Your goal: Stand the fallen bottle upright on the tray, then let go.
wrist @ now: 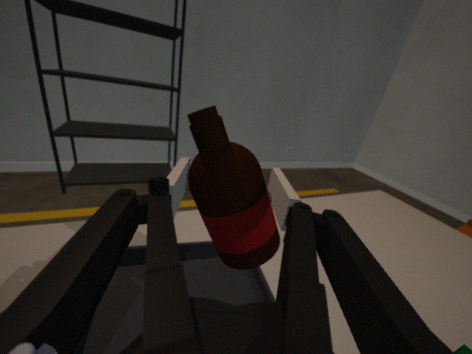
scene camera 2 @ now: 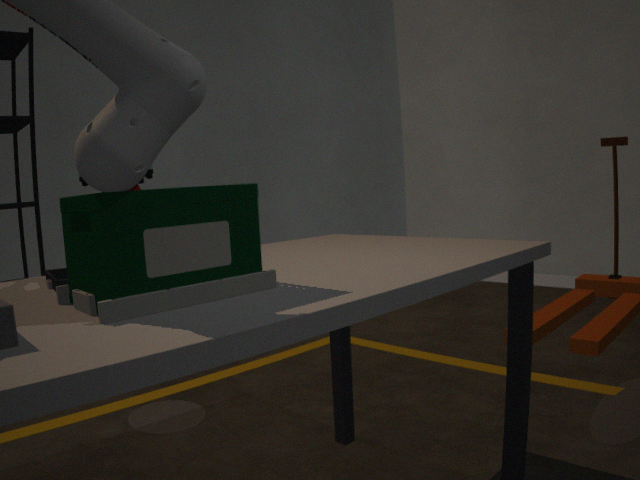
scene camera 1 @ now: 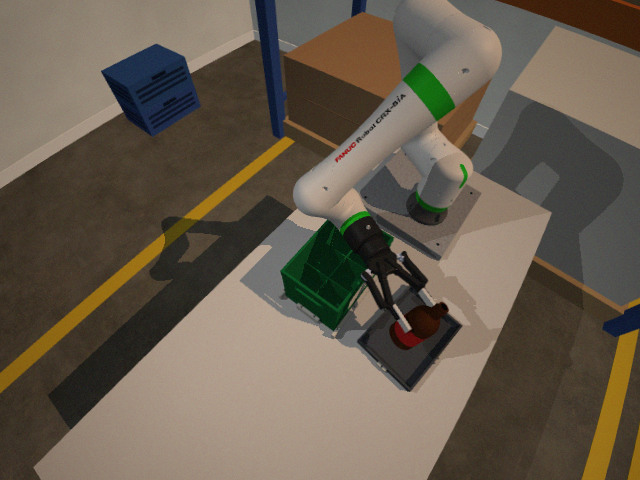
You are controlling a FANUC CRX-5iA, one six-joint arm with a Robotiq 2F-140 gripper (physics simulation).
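Pixels of known places: gripper, fingertip midpoint: (wrist: 230,175) (scene camera 1: 423,321); arm's base, origin of the base link: (scene camera 1: 426,208).
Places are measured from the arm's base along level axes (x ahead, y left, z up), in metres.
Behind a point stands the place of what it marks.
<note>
The brown bottle with a red label (scene camera 1: 424,322) {x 0.487, y 0.118, z 0.203 m} (wrist: 235,195) {x 0.460, y 0.084, z 0.174 m} is held tilted, its neck up and leaning left in the wrist view. A bit of its red label (scene camera 2: 135,188) {x 0.492, y 0.076, z 0.152 m} shows over the crate's top edge in scene camera 2. My gripper (scene camera 1: 421,315) {x 0.474, y 0.119, z 0.174 m} (wrist: 230,175) {x 0.474, y 0.119, z 0.174 m} is shut on the bottle, with one pale finger pad on each side of its body. The dark tray (scene camera 1: 395,359) {x 0.527, y 0.122, z -0.029 m} (wrist: 215,285) {x 0.494, y 0.135, z -0.029 m} lies flat on the table under the bottle; the bottle's base appears raised above it. In scene camera 2 the fingers are mostly hidden behind the arm and the crate.
A green crate with compartments (scene camera 1: 310,300) {x 0.537, y -0.153, z 0.082 m} (scene camera 2: 108,248) {x 0.262, y -0.223, z 0.065 m} stands on the table beside the tray, close to the arm's wrist. The robot's base plate (scene camera 1: 454,227) {x 0.019, y 0.117, z -0.006 m} is at the table's back. A dark shelf rack (scene camera 2: 34,103) (wrist: 46,100) stands beyond the table.
</note>
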